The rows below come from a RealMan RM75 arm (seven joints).
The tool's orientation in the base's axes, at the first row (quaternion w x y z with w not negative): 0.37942, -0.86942, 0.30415, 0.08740
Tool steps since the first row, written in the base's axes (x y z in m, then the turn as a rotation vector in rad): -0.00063, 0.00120, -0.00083, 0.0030, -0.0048, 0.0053; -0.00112, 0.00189, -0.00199, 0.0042, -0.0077, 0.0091; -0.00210, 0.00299, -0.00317, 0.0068, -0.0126, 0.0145; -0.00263, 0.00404, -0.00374, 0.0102, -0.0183, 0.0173; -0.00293, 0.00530, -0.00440, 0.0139, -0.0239, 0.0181; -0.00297, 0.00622, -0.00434, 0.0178, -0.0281, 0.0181; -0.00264, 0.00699, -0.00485, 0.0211, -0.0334, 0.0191; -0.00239, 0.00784, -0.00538, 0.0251, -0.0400, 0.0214
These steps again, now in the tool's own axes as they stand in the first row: -0.00074, 0.00025, 0.00138, 0.0026, -0.0025, -0.0069; -0.00101, 0.00088, 0.00265, 0.0034, -0.0040, -0.0115; -0.00185, 0.00160, 0.00417, 0.0057, -0.0062, -0.0186; -0.00254, 0.00170, 0.00528, 0.0100, -0.0069, -0.0243; -0.00311, 0.00162, 0.00661, 0.0152, -0.0067, -0.0286; -0.00359, 0.00112, 0.00722, 0.0203, -0.0068, -0.0312; -0.00349, 0.00083, 0.00815, 0.0250, -0.0065, -0.0355; -0.00348, 0.00055, 0.00915, 0.0304, -0.0068, -0.0414
